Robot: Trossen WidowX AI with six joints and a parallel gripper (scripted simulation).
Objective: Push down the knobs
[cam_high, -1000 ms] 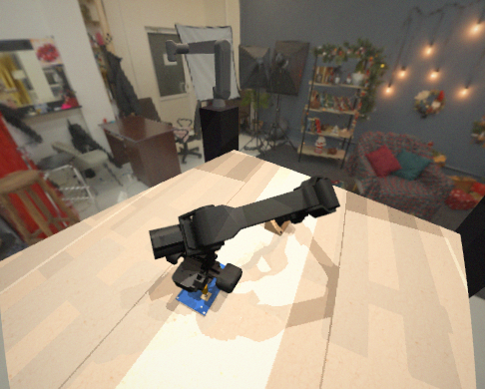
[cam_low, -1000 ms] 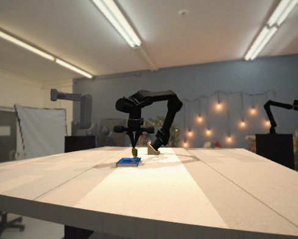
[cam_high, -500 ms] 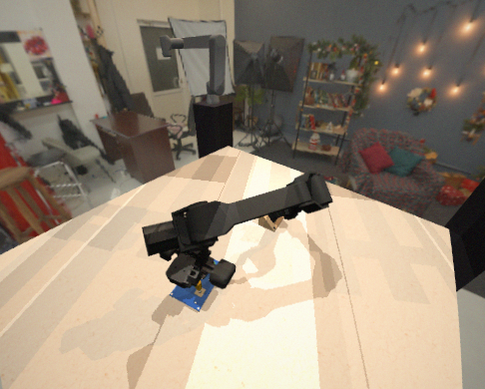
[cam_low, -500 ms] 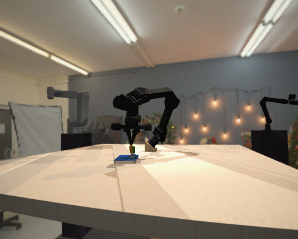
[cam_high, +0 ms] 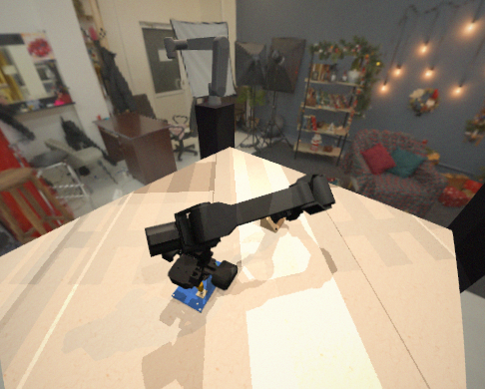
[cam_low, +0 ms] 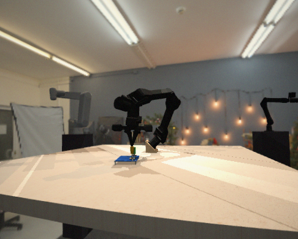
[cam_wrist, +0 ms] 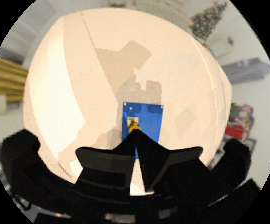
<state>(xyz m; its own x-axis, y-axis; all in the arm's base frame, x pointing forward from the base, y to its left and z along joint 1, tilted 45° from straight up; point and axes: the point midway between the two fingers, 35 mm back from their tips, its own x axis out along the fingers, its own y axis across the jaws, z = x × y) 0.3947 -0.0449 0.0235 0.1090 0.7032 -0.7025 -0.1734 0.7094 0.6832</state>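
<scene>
The green knob is 7 cm behind my gripper tip, 1 cm to the right of it and 2 cm below it. Round my gripper tip: orange-yellow knob 2 cm below.
</scene>
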